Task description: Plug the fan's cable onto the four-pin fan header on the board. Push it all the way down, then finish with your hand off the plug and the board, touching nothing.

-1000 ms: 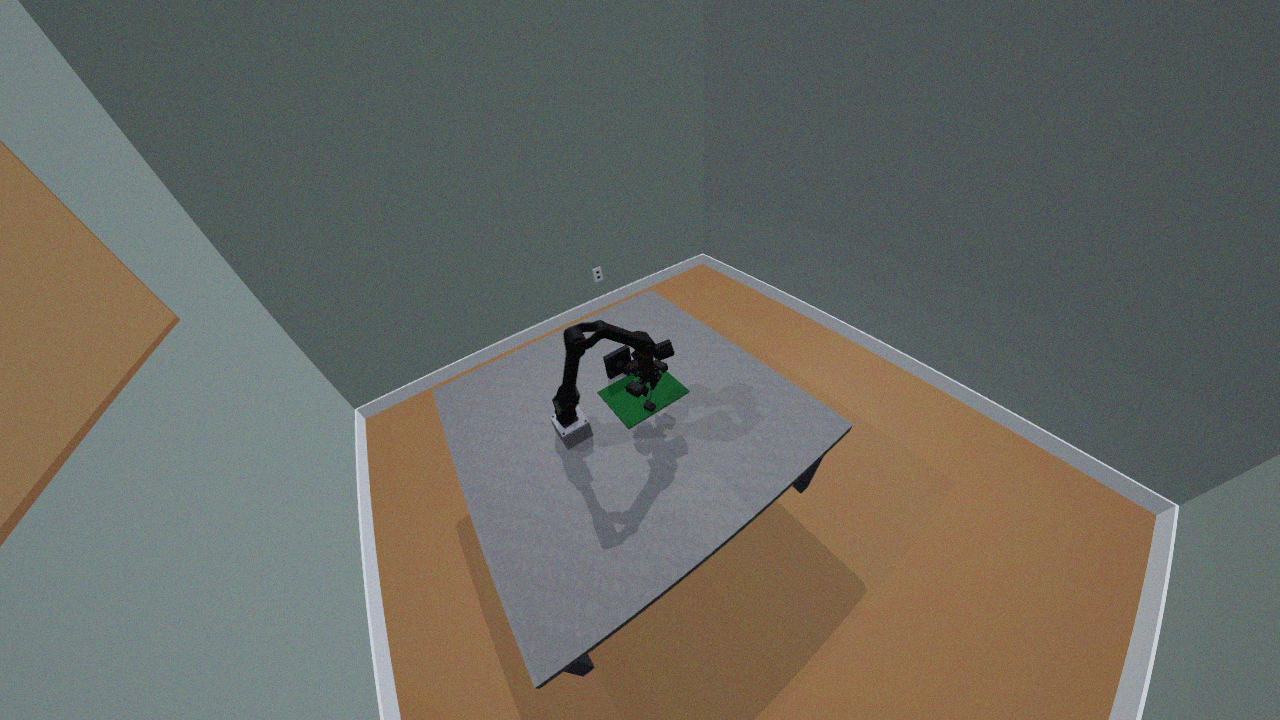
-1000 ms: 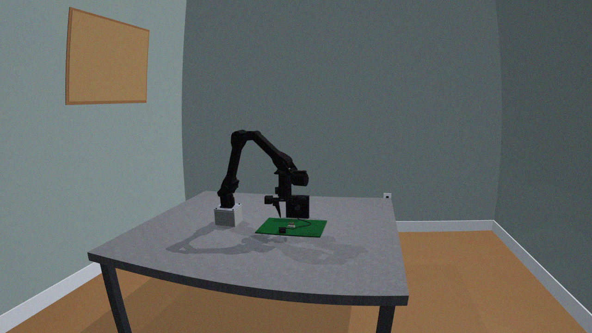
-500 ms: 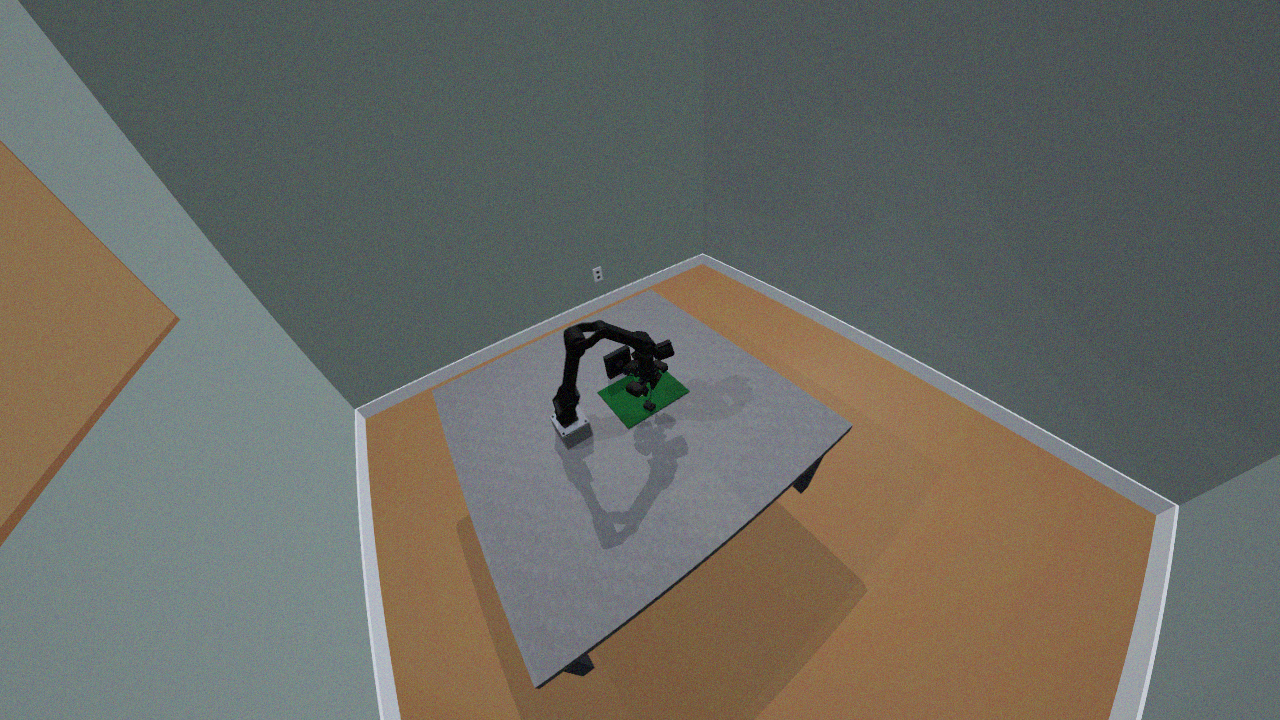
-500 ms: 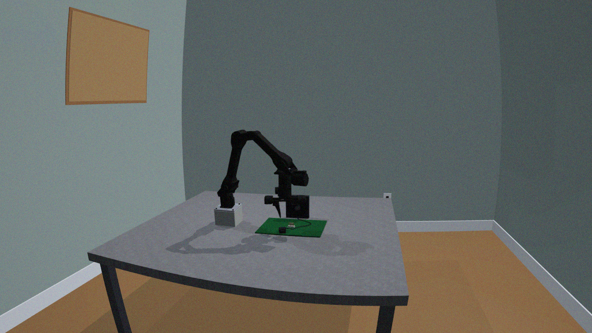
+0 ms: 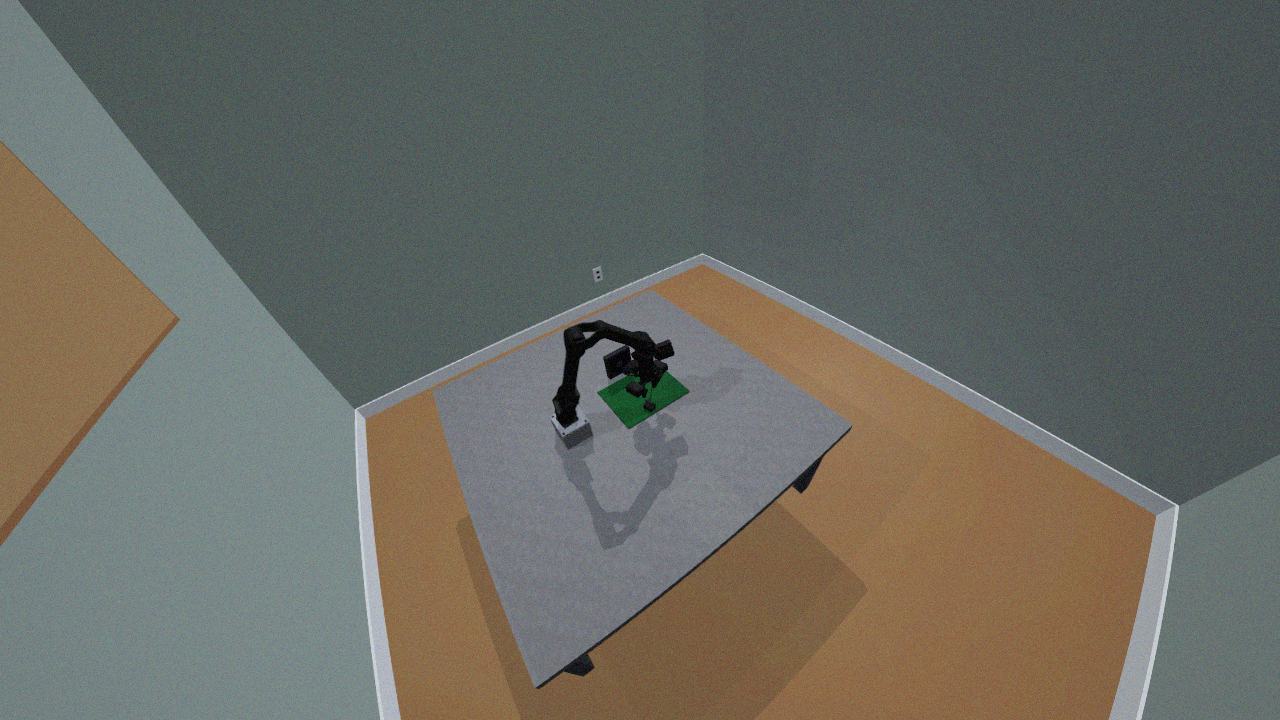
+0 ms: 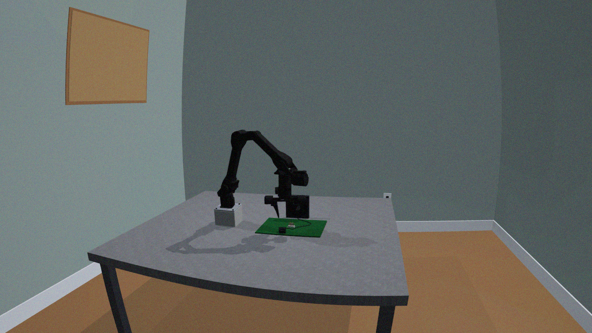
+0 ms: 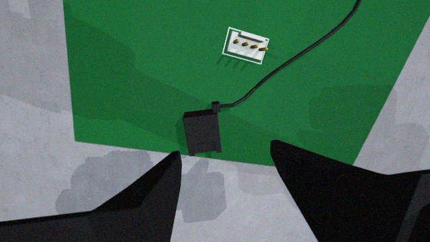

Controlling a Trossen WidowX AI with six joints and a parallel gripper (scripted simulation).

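Right now the black plug is 10 mm behind my gripper tip, 10 mm to the right of it and 60 mm below it. Also, from my gripper tip: green board (20 mm ahead, 70 mm to the left, 80 mm below); white four-pin fan header (20 mm ahead, 70 mm to the left, 70 mm below); fan (30 mm ahead, 230 mm to the left, 10 mm below).
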